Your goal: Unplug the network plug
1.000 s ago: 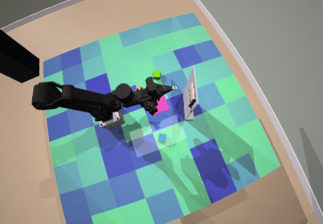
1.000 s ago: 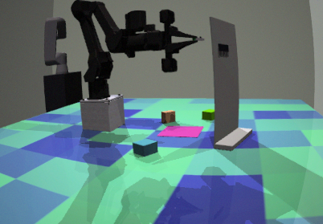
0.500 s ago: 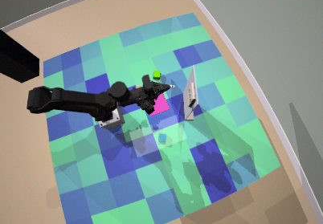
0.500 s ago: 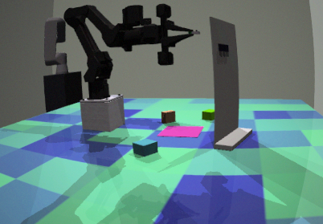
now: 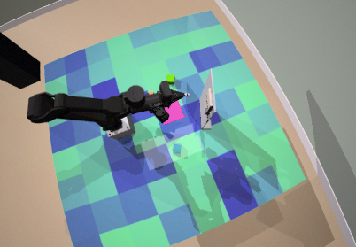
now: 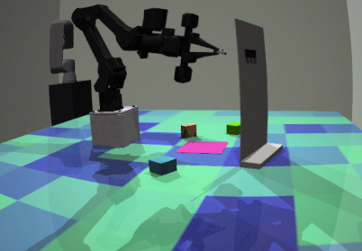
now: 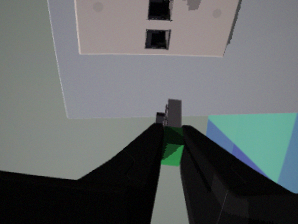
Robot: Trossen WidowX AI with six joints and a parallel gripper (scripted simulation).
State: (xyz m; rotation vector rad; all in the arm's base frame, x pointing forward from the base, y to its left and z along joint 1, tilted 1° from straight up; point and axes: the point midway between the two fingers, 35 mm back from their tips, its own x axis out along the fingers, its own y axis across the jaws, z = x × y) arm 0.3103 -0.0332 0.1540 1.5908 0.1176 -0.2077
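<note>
Right now my gripper tip is 25 cm above the magenta marked square, 6 cm past it and 3 cm to the right of it. From my gripper tip the other things lie so: network plug: 1 cm ahead; then grey upright panel: 11 cm below, 10 cm ahead, 5 cm to the right.
</note>
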